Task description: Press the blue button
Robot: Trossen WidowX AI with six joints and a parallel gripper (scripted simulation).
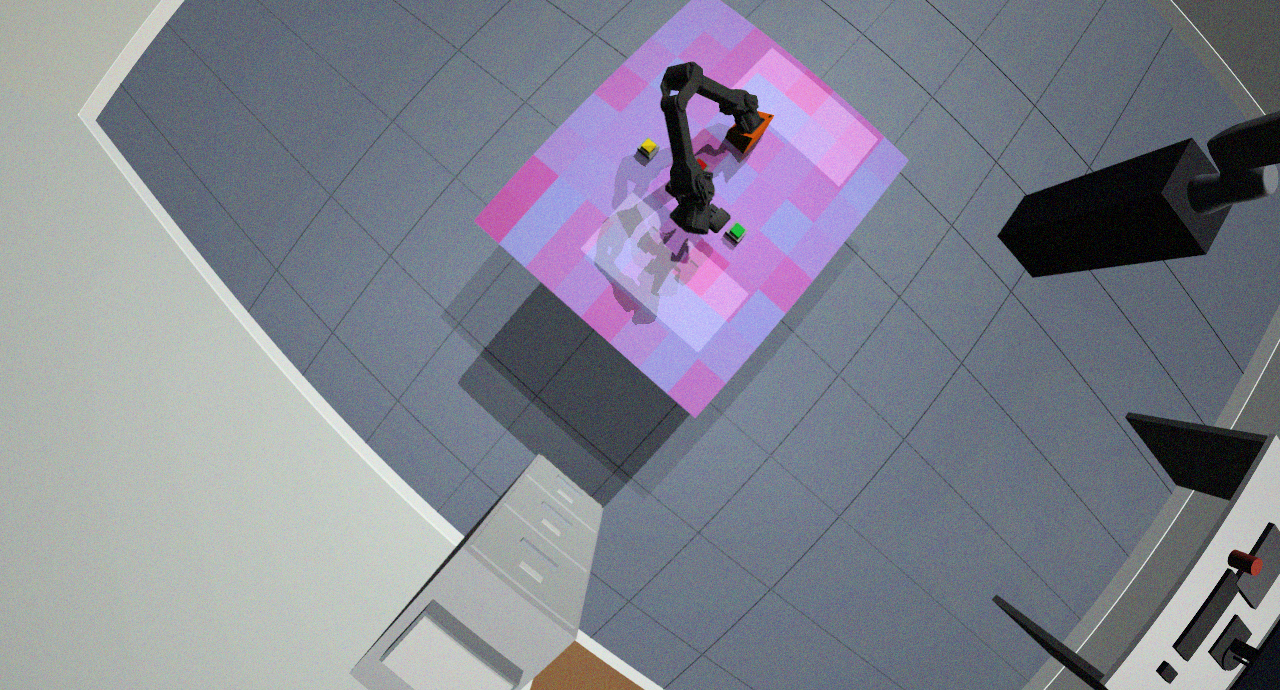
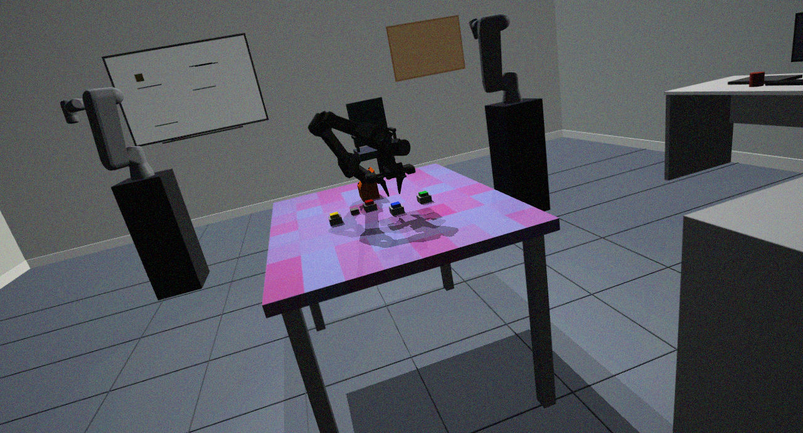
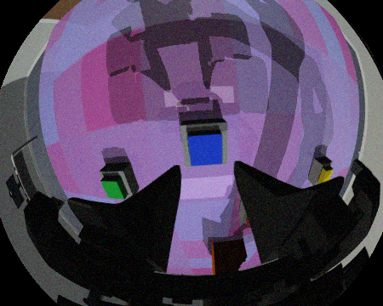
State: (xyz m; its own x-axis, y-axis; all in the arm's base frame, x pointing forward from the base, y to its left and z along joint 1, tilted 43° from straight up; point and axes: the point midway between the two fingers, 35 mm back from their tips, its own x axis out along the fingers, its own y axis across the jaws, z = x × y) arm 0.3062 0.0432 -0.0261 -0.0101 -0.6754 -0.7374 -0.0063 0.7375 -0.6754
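The blue button is 40 mm below my gripper tip. From my gripper tip the other things lie so: red button: 120 mm behind, 80 mm to the right, 40 mm below; then small grey block: 150 mm to the right, 130 mm behind, 60 mm below; then green button: 130 mm to the left, 50 mm behind, 40 mm below.
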